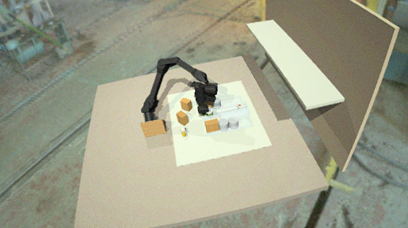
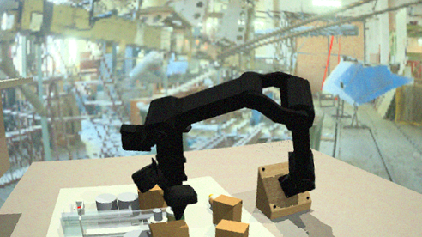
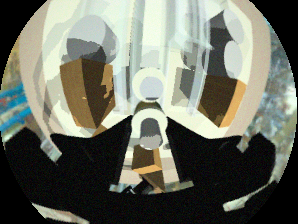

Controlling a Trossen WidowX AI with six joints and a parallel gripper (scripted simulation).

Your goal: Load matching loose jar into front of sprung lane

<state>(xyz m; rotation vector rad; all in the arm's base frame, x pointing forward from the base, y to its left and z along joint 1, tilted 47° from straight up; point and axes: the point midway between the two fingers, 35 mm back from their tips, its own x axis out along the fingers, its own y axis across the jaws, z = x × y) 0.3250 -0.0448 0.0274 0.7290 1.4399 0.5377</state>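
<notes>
Right now my gripper tip is 160 mm short of the clear sprung lane, 40 mm to the left of it and 30 mm above it. From my gripper tip the other things lie so: red mark (220 mm ahead, 60 mm to the right, 20 mm above); yellow jar (150 mm behind, 100 mm to the right, 30 mm below); pusher plate (150 mm ahead, 40 mm to the right).
</notes>
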